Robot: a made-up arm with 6 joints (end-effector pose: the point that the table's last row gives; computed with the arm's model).
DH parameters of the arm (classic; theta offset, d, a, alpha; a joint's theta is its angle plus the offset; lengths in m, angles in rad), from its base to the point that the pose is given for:
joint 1: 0 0.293 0 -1.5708
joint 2: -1.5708 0 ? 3.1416
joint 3: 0 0 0 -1.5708
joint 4: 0 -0.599 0 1.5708
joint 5: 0 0.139 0 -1.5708
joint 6: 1.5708 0 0 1.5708
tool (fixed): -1.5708 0 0 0
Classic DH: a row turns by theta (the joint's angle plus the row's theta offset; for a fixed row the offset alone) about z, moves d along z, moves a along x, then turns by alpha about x.
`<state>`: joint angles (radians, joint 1 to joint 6).
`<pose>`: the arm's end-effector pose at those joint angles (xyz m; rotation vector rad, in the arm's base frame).
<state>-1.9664 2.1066 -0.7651 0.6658 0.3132 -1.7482</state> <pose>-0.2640 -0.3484 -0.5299 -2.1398 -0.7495 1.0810</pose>
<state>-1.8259 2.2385 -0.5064 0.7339 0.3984 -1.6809</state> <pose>-0.1948 -0.3381 -0.7283 -2.3590 -0.8557 1.2390</pose>
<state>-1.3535 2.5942 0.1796 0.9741 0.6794 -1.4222</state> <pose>-0.0287 -0.2323 -1.1619 2.1220 1.0885 -0.9134</pose>
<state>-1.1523 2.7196 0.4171 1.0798 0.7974 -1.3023</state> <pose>0.0038 -0.1698 -1.2718 1.8152 1.1119 -0.5682</pose>
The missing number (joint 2, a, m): 1.137
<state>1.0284 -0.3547 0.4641 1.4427 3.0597 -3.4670</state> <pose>-0.0294 -0.0832 1.8909 1.6766 -1.5673 -2.1233</pose>
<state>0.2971 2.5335 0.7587 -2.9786 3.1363 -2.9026</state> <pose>0.4438 0.2793 -1.2222 0.1408 -1.3680 0.1960</pose>
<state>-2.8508 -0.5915 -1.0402 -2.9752 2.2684 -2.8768</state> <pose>0.1392 -0.1014 0.9562 2.8293 0.6492 -0.5643</pose>
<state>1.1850 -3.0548 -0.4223 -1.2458 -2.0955 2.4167</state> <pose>-0.1686 -0.5331 -0.4328 1.4321 2.6386 0.3291</pose>
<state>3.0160 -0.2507 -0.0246 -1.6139 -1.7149 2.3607</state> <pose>-0.3309 0.0357 1.3934 -0.8088 0.7761 -1.4036</pose>
